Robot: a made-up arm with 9 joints.
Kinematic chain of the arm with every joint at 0, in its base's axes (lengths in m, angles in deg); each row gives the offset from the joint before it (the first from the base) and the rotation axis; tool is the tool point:
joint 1: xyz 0 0 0.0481 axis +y
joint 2: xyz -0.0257 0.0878 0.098 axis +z
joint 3: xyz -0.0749 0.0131 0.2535 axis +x
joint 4: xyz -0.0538 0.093 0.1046 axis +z
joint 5: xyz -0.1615 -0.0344 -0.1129 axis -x
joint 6: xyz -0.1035 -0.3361 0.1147 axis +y
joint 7: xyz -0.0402 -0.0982 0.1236 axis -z
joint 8: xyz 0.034 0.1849 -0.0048 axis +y
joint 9: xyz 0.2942 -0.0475 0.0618 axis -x
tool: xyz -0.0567 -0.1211 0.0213
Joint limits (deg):
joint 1: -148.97..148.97
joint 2: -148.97..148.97
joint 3: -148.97..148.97
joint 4: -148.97..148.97
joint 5: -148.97..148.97
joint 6: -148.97..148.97
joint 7: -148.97..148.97
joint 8: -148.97..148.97
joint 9: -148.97..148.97
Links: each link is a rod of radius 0.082 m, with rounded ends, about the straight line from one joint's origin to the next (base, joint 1, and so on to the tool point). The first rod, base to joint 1, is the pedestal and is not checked.
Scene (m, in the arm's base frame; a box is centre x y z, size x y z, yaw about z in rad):
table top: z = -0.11
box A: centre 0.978 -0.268 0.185 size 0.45 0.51 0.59 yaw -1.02
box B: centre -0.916 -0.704 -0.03 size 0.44 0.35 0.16 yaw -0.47
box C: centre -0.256 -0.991 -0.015 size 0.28 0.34 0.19 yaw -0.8
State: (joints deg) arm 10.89 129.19 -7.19 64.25 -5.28 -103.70 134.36 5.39 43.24
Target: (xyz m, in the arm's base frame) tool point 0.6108 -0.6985 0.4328
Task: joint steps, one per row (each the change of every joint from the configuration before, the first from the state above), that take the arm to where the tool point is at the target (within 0.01 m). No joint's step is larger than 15 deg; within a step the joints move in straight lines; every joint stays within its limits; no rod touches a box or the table.
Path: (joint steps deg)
1: -0.46 -6.31 -6.17 -14.35 10.97 -1.43 0.19 -8.72 1.95
2: -0.46 -6.30 -6.17 -14.36 10.98 -1.42 0.19 -8.73 1.96
3: -0.46 -6.31 -6.17 -14.35 10.97 -1.43 0.19 -8.72 1.95
4: -0.46 -6.31 -6.17 -14.35 10.97 -1.42 0.18 -8.72 1.96
5: -0.46 -6.30 -6.18 -14.36 10.98 -1.43 0.19 -8.72 1.95
6: -0.46 -6.31 -6.17 -14.35 10.97 -1.42 0.19 -8.73 1.96
7: 2.20 -1.34 7.39 5.31 -14.45 6.63 -1.55 8.49 -0.18
8: 2.21 -1.35 7.39 5.31 -14.45 6.63 -1.55 8.49 -0.18
9: 2.20 -1.34 7.39 5.31 -14.46 6.63 -1.56 8.49 -0.18
10: 2.20 -1.34 7.39 5.32 -14.45 6.64 -1.55 8.49 -0.18

